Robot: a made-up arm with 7 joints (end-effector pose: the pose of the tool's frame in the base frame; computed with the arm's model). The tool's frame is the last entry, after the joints. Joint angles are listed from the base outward.
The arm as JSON. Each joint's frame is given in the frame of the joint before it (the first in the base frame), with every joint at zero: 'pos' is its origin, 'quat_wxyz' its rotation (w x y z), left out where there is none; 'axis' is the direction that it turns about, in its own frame. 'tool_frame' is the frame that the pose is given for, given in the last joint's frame.
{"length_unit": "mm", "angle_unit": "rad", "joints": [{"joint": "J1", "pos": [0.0, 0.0, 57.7], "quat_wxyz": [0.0, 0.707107, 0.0, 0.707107], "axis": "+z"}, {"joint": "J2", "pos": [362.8, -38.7, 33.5], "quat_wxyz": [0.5, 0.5, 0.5, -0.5], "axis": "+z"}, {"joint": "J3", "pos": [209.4, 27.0, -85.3], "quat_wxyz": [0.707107, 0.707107, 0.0, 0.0], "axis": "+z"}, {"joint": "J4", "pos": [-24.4, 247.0, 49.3], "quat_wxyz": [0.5, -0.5, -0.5, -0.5], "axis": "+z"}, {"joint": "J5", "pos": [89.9, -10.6, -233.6], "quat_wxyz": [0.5, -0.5, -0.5, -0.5], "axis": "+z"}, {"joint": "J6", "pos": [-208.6, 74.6, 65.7], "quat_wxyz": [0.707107, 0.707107, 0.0, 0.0], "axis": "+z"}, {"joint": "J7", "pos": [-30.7, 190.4, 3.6], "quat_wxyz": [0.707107, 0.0, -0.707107, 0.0], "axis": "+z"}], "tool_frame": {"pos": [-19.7, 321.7, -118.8], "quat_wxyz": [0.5, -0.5, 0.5, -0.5]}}
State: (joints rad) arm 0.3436 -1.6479 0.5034 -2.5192 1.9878 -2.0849 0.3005
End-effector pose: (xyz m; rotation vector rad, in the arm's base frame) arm -0.2097 -0.1741 -0.0602 -0.4765 -0.6508 0.2599
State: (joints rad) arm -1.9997 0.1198 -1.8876 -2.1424 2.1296 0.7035 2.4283
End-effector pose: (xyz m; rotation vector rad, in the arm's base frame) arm -0.0236 0.2217 0.0110 -0.4904 1.2561 -2.5460
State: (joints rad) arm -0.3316 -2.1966 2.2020 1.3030 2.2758 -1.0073 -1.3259
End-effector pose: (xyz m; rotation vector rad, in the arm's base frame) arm -0.0372 0.2459 0.4126 0.6458 0.5654 -0.9158
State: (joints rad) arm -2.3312 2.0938 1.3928 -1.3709 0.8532 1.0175 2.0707
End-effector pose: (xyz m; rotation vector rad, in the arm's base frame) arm 0.1317 0.8648 -0.3747 -1.6410 2.0238 0.5680
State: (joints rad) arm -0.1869 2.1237 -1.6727 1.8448 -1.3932 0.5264 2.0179
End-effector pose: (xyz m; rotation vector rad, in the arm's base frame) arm 0.4608 -0.1712 0.8109 0.2330 1.7047 -0.3461
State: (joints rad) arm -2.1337 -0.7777 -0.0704 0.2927 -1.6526 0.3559 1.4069
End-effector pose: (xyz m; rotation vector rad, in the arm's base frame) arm -0.2426 -0.3316 -0.1460 0.1600 -0.9978 0.9469
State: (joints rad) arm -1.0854 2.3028 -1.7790 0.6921 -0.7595 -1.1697 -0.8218
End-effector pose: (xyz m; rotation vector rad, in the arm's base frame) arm 0.3661 0.3714 0.2946 -0.2464 -2.3058 0.5121
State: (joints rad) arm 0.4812 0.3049 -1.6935 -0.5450 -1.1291 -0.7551 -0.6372
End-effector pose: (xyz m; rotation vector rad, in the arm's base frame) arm -0.1519 -0.4640 0.1726 1.0221 1.3450 1.8286
